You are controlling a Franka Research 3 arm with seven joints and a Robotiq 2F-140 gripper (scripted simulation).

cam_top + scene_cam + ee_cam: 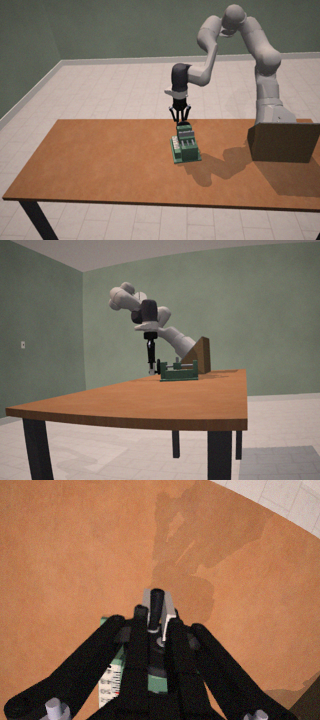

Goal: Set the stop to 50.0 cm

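Right now my hand is 20 mm past the sliding stop block, 140 mm to the right of it and 30 mm below it. Also, from my hand: black handwheel: 10 mm behind, 20 mm to the left, 10 mm below.
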